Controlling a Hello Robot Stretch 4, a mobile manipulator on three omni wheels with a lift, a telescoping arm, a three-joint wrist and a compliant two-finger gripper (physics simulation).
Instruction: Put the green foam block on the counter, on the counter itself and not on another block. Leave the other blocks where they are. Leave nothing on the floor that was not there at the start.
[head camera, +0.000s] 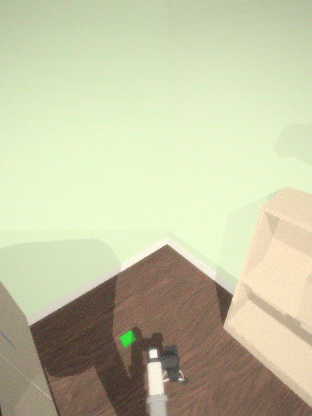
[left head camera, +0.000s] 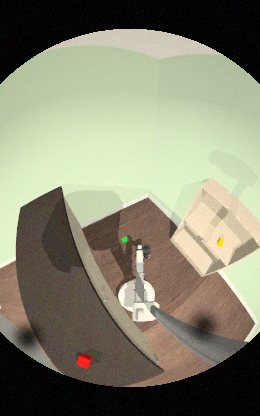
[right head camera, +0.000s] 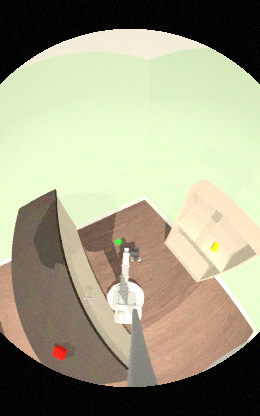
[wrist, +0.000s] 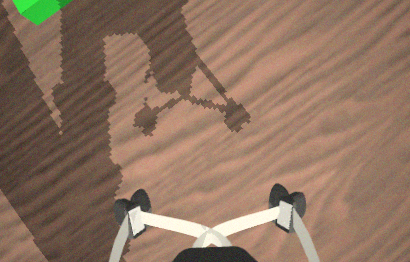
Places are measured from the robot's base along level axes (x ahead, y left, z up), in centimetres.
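Pixels of known places: gripper, fingertip midpoint: (head camera: 172, 383) (left head camera: 143, 258) (right head camera: 135, 261) (wrist: 209, 202).
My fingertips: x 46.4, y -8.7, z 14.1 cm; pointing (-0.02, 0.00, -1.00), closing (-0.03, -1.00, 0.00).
Observation:
Ahead of a thing's pixels: the offset from my fingertips to its middle. "pt": to the spot under its first point. Level surfaces: height alone.
The green foam block {dx +32.9, dy +25.8, dz -14.6 cm} (head camera: 127, 338) (left head camera: 125, 239) (right head camera: 118, 241) (wrist: 40, 9) lies on the wooden floor; in the wrist view part of it shows at the top left corner. My gripper (wrist: 209, 202) is open and empty, its two fingertips wide apart above the floor. In the head camera view the gripper is to the right of the block and a little nearer the base. The counter {dz +74.1 cm} (left head camera: 60, 310) (right head camera: 37, 305) is the long dark top on the left, with a red block (left head camera: 84, 360) (right head camera: 60, 352) on it near its near end.
A beige open shelf unit {pt dx +13.5, dy -68.8, dz -6.9 cm} (head camera: 274, 345) (left head camera: 187, 251) (right head camera: 182, 256) stands against the wall on the right, with a yellow block {dx -2.5, dy -83.2, dz +43.4 cm} (left head camera: 220, 241) (right head camera: 215, 246) in it. The counter's beige front, with handles, faces my base. The room corner lies beyond the green block.

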